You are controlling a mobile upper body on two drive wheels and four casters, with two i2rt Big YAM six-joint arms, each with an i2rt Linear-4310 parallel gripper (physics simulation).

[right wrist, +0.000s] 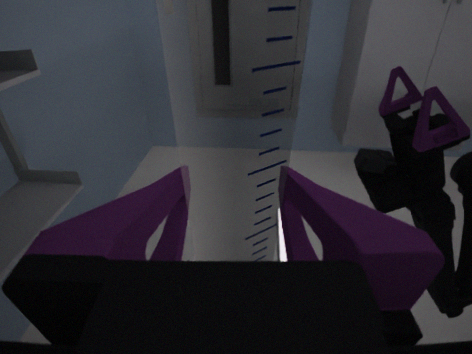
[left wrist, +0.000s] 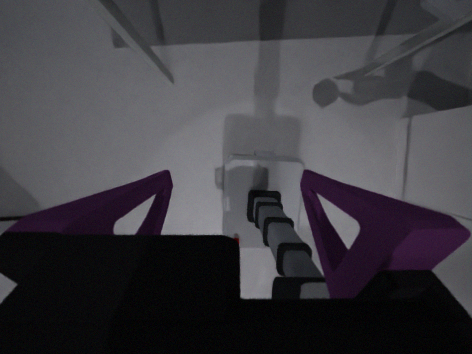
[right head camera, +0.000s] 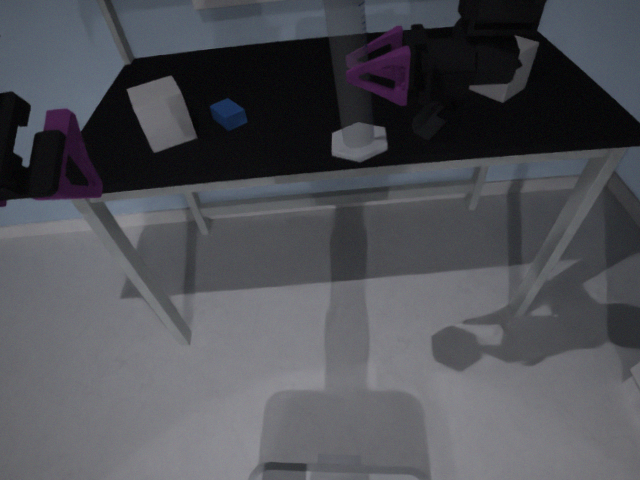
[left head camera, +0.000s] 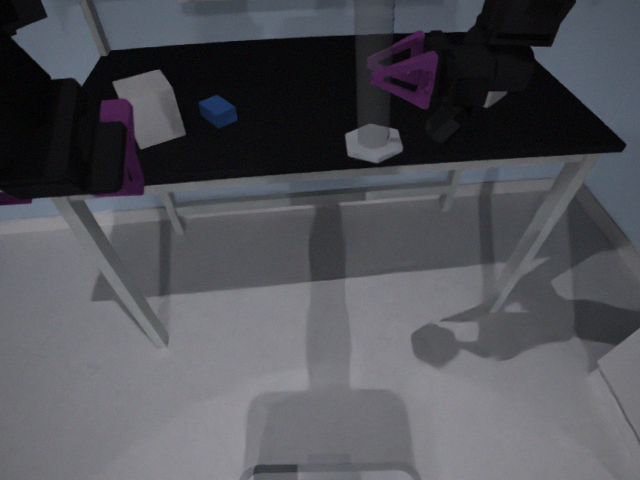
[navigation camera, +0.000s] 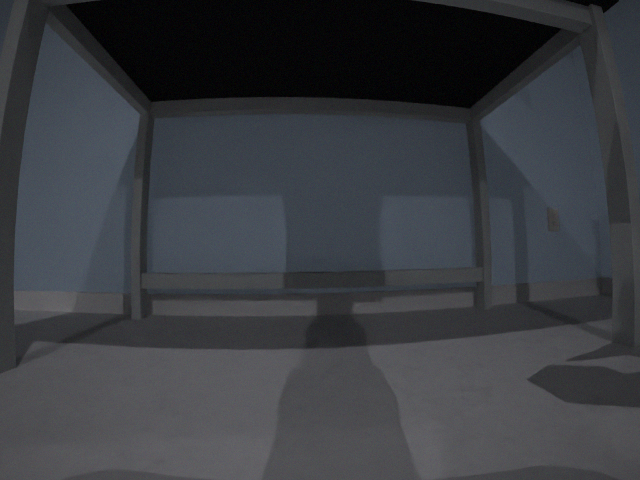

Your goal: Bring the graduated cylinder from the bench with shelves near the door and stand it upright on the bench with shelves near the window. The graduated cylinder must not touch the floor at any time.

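Places are measured from the left arm's base along level axes (x back, y right, z up), in millimetres.
Pixels of known places: left gripper, fingertip midpoint: [right wrist: 411,76] [left wrist: 236,177] [right head camera: 52,194] [left head camera: 85,191]; right gripper, fingertip midpoint: [right wrist: 234,176] [right head camera: 346,68] [left head camera: 368,70].
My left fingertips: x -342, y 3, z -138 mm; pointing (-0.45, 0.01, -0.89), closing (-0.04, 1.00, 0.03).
Observation:
Behind a point stands the place of what it marks.
The graduated cylinder [left head camera: 373,105] {x -563, y 272, z -191 mm} [right head camera: 355,105] {x -563, y 276, z -193 mm} [right wrist: 225,125] {x -589, y 298, z -196 mm} is a clear tube with blue marks and a white hexagonal base. It is upright, its base low, in front of the right gripper [left head camera: 370,70] {x -586, y 265, z -154 mm} [right head camera: 347,67] {x -586, y 265, z -154 mm} [right wrist: 234,172] {x -586, y 265, z -154 mm}, which is shut on its tube. In both head views the base shows against the front part of the black bench top [left head camera: 289,103] {x -1109, y 123, z -496 mm} [right head camera: 294,93] {x -1174, y 104, z -496 mm}; a hexagonal shadow lies on the floor, and the base looks raised, though its exact gap is hard to tell. The left gripper [left wrist: 236,175] {x -342, y 3, z -138 mm} [right wrist: 415,80] {x -342, y 3, z -138 mm} is open and empty, left of the bench.
A white block [left head camera: 152,111] {x -930, y -193, z -408 mm} [right head camera: 162,116] {x -929, y -194, z -407 mm} and a blue block [left head camera: 218,111] {x -1004, y -55, z -456 mm} [right head camera: 228,114] {x -1003, y -53, z -456 mm} are on the bench's left part. A small dark object [left head camera: 443,124] {x -568, y 374, z -223 mm} [right head camera: 428,122] {x -568, y 375, z -225 mm} and another white block [right head camera: 516,77] {x -1110, y 716, z -436 mm} are at the right. Bench legs [left head camera: 113,279] {x -796, y -446, z -908 mm} [navigation camera: 617,180] {x -962, y 947, z -1008 mm} stand ahead.

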